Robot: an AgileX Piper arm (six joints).
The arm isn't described. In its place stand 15 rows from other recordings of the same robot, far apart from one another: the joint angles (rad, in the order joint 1, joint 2, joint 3, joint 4, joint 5, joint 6), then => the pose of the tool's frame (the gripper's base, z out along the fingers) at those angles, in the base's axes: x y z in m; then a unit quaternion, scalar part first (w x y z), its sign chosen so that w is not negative.
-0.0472 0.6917 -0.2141 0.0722 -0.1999 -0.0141 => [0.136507 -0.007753 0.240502 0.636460 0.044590 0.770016 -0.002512]
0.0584 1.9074 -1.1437 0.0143 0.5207 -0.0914 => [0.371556 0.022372 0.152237 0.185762 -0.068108 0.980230 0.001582]
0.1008 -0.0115 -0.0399 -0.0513 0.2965 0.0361 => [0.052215 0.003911 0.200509 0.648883 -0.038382 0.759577 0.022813]
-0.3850 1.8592 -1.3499 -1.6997 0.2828 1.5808 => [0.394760 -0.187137 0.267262 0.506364 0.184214 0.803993 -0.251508]
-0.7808 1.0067 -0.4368 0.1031 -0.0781 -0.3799 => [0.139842 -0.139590 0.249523 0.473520 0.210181 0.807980 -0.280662]
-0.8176 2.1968 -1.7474 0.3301 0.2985 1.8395 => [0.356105 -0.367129 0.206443 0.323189 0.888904 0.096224 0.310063]
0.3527 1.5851 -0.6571 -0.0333 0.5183 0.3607 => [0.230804 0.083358 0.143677 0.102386 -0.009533 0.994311 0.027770]
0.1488 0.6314 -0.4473 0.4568 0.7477 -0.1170 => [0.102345 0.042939 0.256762 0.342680 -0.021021 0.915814 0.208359]
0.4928 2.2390 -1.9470 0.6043 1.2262 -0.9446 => [0.391957 0.265715 0.216011 0.129138 -0.566292 0.769957 0.264205]
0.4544 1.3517 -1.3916 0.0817 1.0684 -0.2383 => [0.244953 0.126902 0.387343 0.303190 -0.315355 0.896249 0.073245]
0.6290 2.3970 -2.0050 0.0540 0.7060 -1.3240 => [0.425067 0.313213 0.154682 0.267408 -0.787641 0.550271 -0.072913]
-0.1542 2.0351 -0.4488 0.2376 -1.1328 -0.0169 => [0.277189 -0.062714 0.076923 0.555324 0.158116 0.809315 -0.107817]
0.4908 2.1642 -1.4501 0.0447 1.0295 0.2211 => [0.349519 0.190740 0.115631 0.046592 0.122073 -0.991424 -0.002568]
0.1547 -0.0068 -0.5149 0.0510 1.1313 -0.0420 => [-0.011265 0.002492 0.275832 0.498133 -0.087126 0.861049 0.053546]
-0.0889 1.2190 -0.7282 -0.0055 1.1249 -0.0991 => [0.181267 -0.016611 0.232237 0.020820 -0.006232 0.999754 -0.004480]
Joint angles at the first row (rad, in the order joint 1, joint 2, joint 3, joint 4, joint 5, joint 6):
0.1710, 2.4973, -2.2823, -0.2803, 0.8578, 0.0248
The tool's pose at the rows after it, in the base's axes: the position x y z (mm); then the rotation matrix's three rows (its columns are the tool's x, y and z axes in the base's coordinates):
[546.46 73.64 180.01], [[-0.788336 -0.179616 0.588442], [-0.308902 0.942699 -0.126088], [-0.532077 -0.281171 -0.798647]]
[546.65 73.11 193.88], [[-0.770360 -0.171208 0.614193], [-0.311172 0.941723 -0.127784], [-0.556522 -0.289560 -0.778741]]
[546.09 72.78 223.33], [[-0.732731 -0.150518 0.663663], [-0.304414 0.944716 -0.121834], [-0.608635 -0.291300 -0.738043]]
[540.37 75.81 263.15], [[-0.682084 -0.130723 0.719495], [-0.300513 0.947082 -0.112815], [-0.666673 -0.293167 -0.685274]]
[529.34 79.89 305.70], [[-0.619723 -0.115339 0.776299], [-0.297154 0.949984 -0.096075], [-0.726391 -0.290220 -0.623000]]
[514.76 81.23 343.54], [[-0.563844 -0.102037 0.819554], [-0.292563 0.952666 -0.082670], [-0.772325 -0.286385 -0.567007]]
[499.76 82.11 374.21], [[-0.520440 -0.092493 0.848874], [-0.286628 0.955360 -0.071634], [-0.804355 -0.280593 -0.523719]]
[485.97 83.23 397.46], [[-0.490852 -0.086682 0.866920], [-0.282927 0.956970 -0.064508], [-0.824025 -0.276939 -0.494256]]
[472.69 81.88 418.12], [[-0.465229 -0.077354 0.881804], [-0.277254 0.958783 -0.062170], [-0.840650 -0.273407 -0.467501]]
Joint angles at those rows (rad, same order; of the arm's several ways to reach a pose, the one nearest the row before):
0.1710, 2.4951, -2.2823, -0.3012, 0.8579, 0.0248
0.1710, 2.4784, -2.2971, -0.3096, 0.8578, 0.0248
0.1710, 2.4471, -2.3378, -0.3114, 0.8640, 0.0248
0.1793, 2.3987, -2.3833, -0.3156, 0.8803, 0.0248
0.1909, 2.3350, -2.4101, -0.3176, 0.8848, 0.0248
0.1990, 2.2647, -2.4123, -0.3195, 0.8847, 0.0248
0.2068, 2.2040, -2.4123, -0.3195, 0.8916, 0.0248
0.2155, 2.1555, -2.4123, -0.3213, 0.9051, 0.0248
0.2195, 2.1110, -2.4123, -0.3235, 0.9186, 0.0248

